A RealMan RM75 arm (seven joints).
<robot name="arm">
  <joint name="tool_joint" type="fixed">
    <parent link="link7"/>
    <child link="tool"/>
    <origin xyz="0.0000 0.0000 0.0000"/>
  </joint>
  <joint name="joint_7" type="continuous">
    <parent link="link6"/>
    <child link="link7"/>
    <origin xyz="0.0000 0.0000 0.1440"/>
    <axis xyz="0 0 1"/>
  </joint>
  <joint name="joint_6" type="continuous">
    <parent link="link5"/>
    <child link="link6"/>
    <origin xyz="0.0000 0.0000 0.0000"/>
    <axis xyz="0 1 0"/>
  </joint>
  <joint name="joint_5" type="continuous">
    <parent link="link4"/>
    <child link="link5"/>
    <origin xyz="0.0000 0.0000 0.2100"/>
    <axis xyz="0 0 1"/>
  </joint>
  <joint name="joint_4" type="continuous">
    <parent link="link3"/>
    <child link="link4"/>
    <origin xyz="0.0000 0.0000 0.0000"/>
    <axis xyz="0 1 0"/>
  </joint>
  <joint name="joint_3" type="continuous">
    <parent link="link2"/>
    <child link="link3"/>
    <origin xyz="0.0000 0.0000 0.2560"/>
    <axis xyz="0 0 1"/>
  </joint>
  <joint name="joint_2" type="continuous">
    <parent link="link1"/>
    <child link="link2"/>
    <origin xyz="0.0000 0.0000 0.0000"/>
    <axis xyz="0 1 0"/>
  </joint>
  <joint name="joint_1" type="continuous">
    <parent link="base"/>
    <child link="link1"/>
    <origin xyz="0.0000 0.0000 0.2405"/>
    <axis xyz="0 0 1"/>
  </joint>
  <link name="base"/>
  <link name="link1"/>
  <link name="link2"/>
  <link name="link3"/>
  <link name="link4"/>
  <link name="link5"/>
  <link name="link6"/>
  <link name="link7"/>
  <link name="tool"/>
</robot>
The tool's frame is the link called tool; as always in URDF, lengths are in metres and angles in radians. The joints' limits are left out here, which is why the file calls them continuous.
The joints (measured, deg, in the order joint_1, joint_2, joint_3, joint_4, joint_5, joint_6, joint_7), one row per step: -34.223, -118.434, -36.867, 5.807, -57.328, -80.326, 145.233; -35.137, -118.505, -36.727, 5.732, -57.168, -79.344, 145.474; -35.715, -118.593, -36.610, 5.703, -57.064, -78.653, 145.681; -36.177, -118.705, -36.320, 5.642, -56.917, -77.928, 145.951; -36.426, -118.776, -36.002, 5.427, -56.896, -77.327, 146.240; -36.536, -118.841, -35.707, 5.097, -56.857, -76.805, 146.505; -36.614, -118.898, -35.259, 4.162, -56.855, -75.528, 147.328; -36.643, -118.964, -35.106, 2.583, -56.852, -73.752, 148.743; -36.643, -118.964, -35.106, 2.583, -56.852, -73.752, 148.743; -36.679, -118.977, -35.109, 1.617, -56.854, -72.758, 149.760; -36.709, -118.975, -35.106, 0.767, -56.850, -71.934, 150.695
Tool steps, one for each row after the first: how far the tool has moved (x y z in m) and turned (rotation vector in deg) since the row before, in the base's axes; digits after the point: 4 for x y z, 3 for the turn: 0.0044, 0.0053, -0.0024, -0.559, 0.419, -0.195; 0.0028, 0.0033, -0.0019, -0.401, 0.333, -0.069; 0.0024, 0.0026, -0.0027, -0.566, 0.471, -0.046; 0.0017, 0.0016, -0.0024, -0.450, 0.332, 0.007; 0.0013, 0.0009, -0.0026, -0.454, 0.206, 0.018; 0.0018, 0.0015, -0.0051, -0.768, 0.470, 0.315; 0.0025, 0.0018, -0.0069, -0.744, 0.468, 0.550; 0.0000, 0.0000, 0.0000, 0.000, 0.000, 0.000; 0.0017, 0.0012, -0.0037, -0.303, 0.388, 0.250; 0.0017, 0.0010, -0.0031, -0.246, 0.389, 0.155
